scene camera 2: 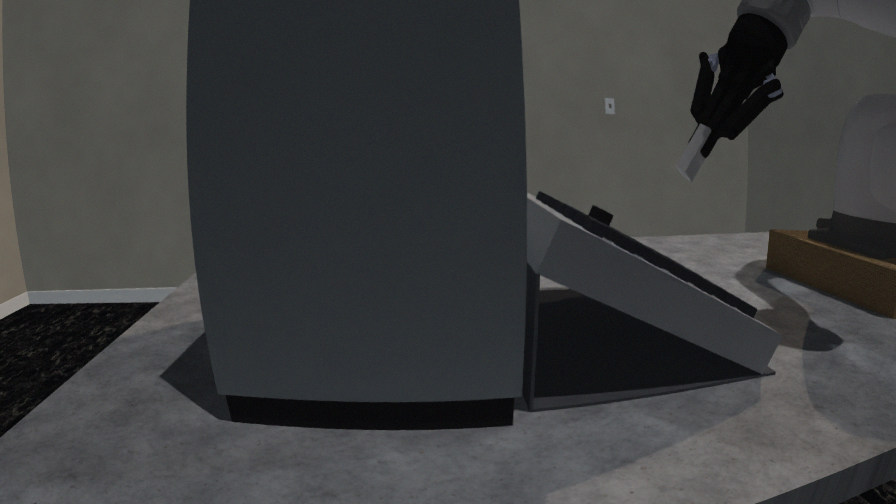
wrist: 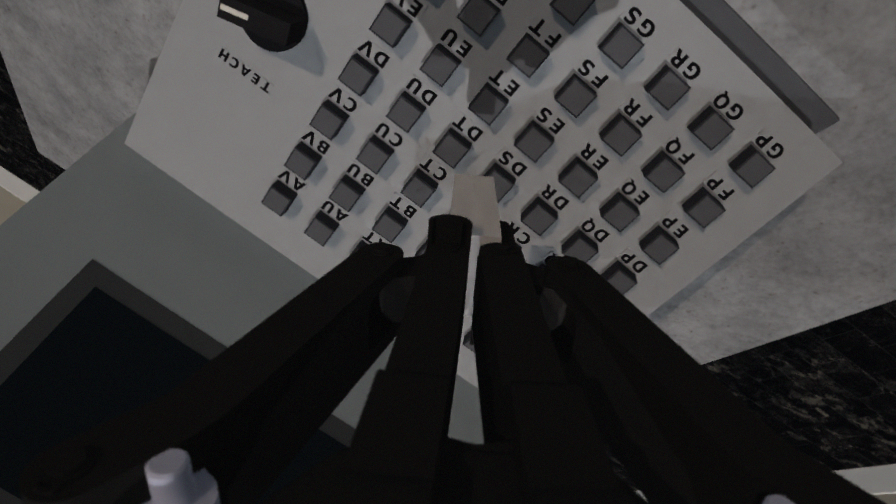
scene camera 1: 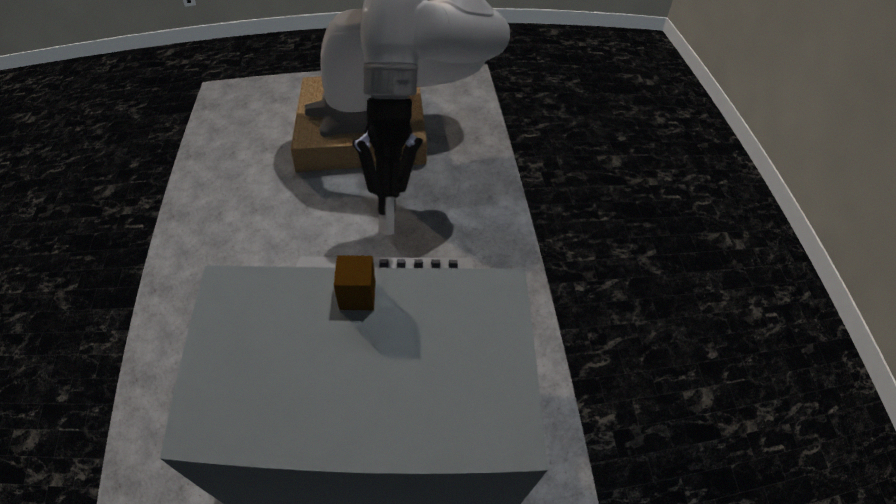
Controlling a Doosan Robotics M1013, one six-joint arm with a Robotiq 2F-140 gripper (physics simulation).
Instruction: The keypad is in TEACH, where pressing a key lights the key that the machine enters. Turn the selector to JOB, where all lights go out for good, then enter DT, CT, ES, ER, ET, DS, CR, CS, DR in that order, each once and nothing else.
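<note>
The sloped white keypad panel point(wrist: 206, 125) point(scene camera 2: 626, 282) carries rows of dark square keys, none lit. Its black selector knob point(wrist: 263, 18) point(scene camera 2: 600, 214) sits at the corner by the TEACH label point(wrist: 244, 72). My gripper point(wrist: 476, 228) point(scene camera 1: 383, 210) point(scene camera 2: 711, 134) is shut, and a white probe tip point(wrist: 476, 194) point(scene camera 2: 694, 156) sticks out past the fingers. It hangs well above the panel without touching it. In the wrist view the tip lies between keys CT point(wrist: 418, 186) and DS point(wrist: 501, 178), below DT point(wrist: 452, 147). ET point(wrist: 488, 103), ES point(wrist: 533, 140), ER point(wrist: 577, 176) and DR point(wrist: 538, 215) show. CS and CR are mostly hidden by the fingers.
A tall grey cabinet point(scene camera 1: 350, 388) point(scene camera 2: 350, 188) stands against the panel's upper edge, with a brown cube point(scene camera 1: 354, 282) on its top. The arm's wooden base block point(scene camera 1: 313, 144) point(scene camera 2: 827, 269) sits at the far end of the grey platform point(scene camera 1: 206, 206).
</note>
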